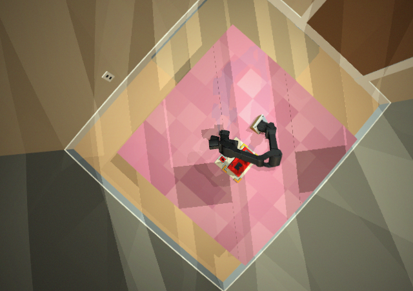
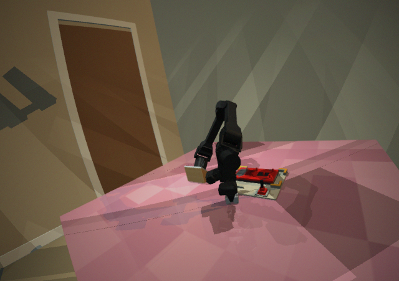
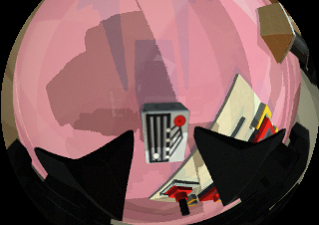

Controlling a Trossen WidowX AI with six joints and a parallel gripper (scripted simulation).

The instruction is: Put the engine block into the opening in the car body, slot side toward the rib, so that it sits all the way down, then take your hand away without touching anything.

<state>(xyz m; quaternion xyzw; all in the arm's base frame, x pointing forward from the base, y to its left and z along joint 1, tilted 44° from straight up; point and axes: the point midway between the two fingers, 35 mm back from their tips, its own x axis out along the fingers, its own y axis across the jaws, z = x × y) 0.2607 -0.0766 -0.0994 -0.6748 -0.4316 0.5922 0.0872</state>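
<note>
The cream base board is 180 mm to the left of my gripper tip, 40 mm ahead of it and 10 mm below it. Round my gripper tip: dark upright peg: 100 mm ahead, 80 mm to the left, 20 mm above; engine block: 10 mm below.
</note>
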